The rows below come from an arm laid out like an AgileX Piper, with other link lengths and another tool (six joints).
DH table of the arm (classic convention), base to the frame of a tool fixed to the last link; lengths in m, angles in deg. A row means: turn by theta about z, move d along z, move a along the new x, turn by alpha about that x. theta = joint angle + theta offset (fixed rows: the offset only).
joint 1: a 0, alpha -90, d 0.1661, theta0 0
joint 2: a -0.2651, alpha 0, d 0, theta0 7.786
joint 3: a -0.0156, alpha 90, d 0, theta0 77.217
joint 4: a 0, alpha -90, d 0.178, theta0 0
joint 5: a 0, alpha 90, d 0, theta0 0
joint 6: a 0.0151, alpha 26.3, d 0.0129, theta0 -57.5
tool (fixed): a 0, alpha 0, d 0.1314, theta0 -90
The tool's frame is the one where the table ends.
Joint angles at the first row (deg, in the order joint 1, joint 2, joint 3, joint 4, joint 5, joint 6):
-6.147 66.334 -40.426 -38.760 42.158 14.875
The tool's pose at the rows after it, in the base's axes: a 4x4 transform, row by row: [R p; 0 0 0 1], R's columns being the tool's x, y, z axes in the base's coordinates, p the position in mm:
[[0.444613 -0.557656 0.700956 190.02], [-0.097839 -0.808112 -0.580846 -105.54], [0.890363 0.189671 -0.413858 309.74], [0 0 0 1]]
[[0.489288 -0.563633 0.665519 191.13], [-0.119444 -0.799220 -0.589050 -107.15], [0.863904 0.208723 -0.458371 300.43], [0 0 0 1]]
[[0.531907 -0.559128 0.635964 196.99], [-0.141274 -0.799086 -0.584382 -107.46], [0.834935 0.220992 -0.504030 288.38], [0 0 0 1]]
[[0.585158 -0.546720 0.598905 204.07], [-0.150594 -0.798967 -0.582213 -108.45], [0.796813 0.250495 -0.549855 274.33], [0 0 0 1]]
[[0.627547 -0.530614 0.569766 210.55], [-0.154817 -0.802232 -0.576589 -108.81], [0.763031 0.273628 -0.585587 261.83], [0 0 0 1]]
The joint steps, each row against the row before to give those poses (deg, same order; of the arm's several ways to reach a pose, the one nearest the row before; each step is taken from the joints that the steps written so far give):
-0.002 0.570 -0.002 0.155 1.205 -0.046
0.004 1.849 0.003 0.927 1.580 -0.084
0.000 2.975 0.000 0.985 0.102 0.000
-0.004 3.755 0.000 0.098 0.135 0.124
0.003 3.339 -0.001 0.000 -0.279 0.003

